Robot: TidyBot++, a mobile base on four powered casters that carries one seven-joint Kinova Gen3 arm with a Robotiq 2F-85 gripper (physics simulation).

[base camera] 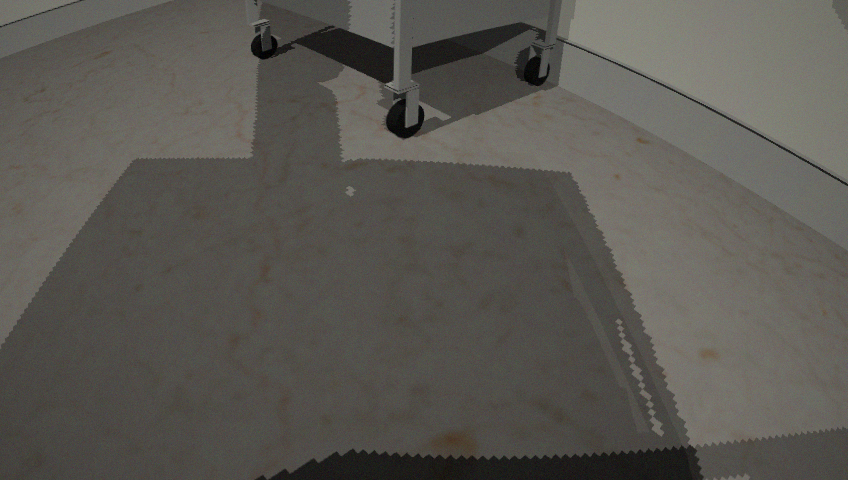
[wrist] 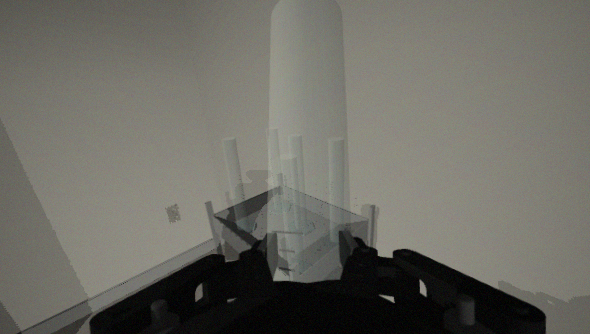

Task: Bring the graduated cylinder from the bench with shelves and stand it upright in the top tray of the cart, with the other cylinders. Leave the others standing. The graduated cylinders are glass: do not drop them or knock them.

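Frame: origin at the arm's base, x ahead, y left, z up, level; millimetres.
Seen in the pictures: gripper, between the fingertips: (wrist: 308,245).
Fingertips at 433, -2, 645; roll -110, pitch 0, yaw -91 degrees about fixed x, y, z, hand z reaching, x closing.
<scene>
A point is followed by its place in that frame, as x, y, z.
My gripper (wrist: 308,245) @[433, -2, 645] is shut on the graduated cylinder (wrist: 307,90) @[414, -7, 750], a large translucent glass tube that rises upright from between the fingers in the wrist view. Beyond it, partly seen through the glass, is the cart's top tray (wrist: 240,203), with one corner pointing away. Several slimmer glass cylinders stand upright in it, among them one at the left (wrist: 231,160) @[994, 232, 535] and one at the right (wrist: 336,185). The held cylinder's lower end is hidden. In the base camera view the cart (base camera: 402,47) @[688, 35, -258] shows by its lower legs and casters, ahead of the base.
A wall (base camera: 743,71) @[720, -448, -236] with a pale baseboard (base camera: 702,136) @[728, -421, -358] runs along the right of the cart, close to its right rear caster (base camera: 536,70) @[904, -177, -362]. The nearest caster (base camera: 405,118) @[696, 29, -363] stands ahead of the base. A broad shadow lies on the floor (base camera: 357,297) @[419, 55, -397] before the cart.
</scene>
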